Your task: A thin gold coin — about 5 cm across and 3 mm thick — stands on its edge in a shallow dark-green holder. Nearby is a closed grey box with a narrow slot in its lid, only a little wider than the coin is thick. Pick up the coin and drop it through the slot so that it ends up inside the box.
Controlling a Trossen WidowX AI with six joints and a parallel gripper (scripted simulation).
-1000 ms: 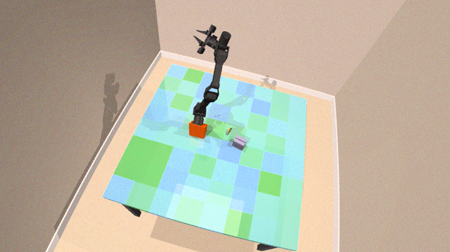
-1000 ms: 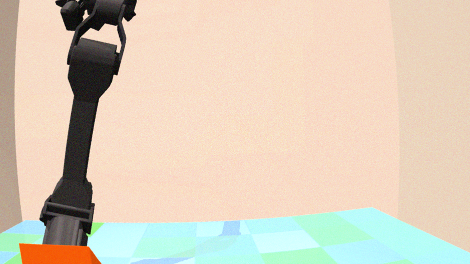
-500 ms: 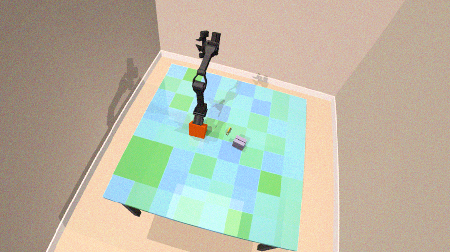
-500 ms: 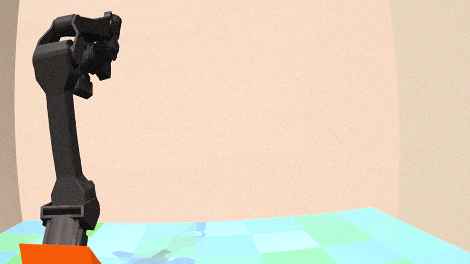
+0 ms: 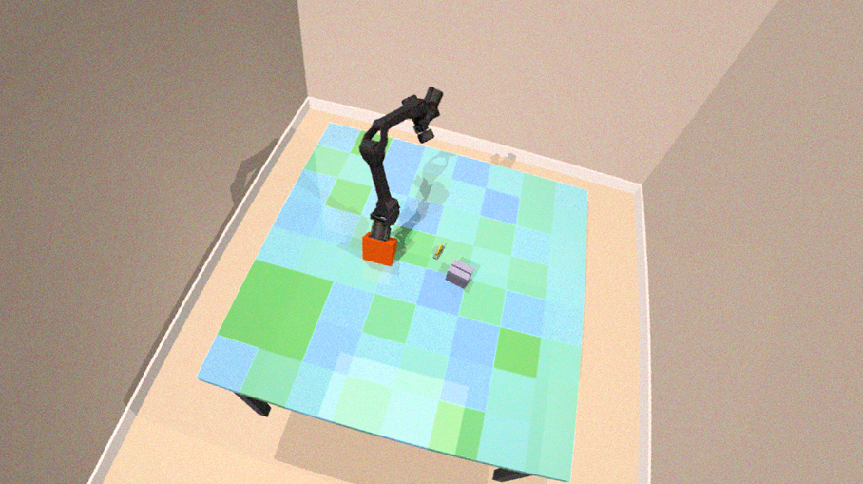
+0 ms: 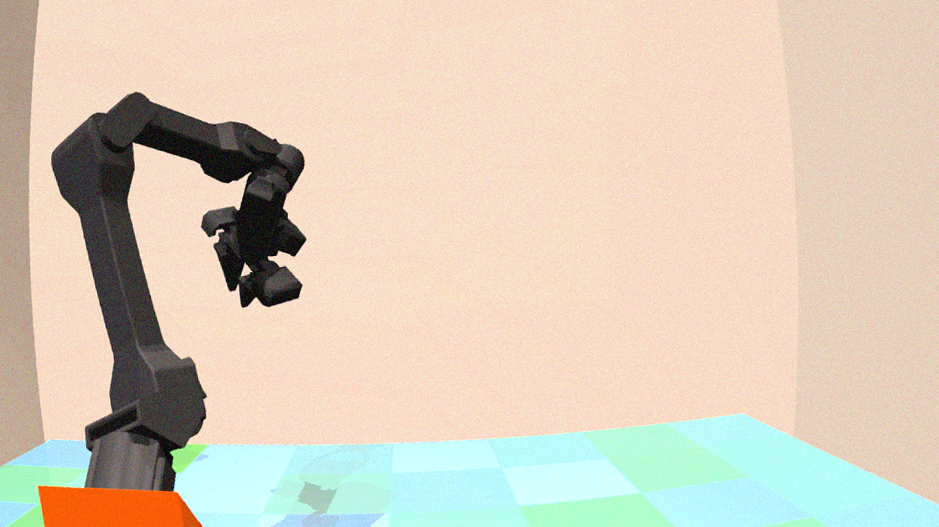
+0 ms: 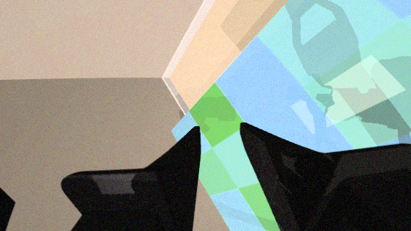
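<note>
Now: gripper tip 41 cm to the left of the gold coin, 26 cm short of it and 24 cm above it.
</note>
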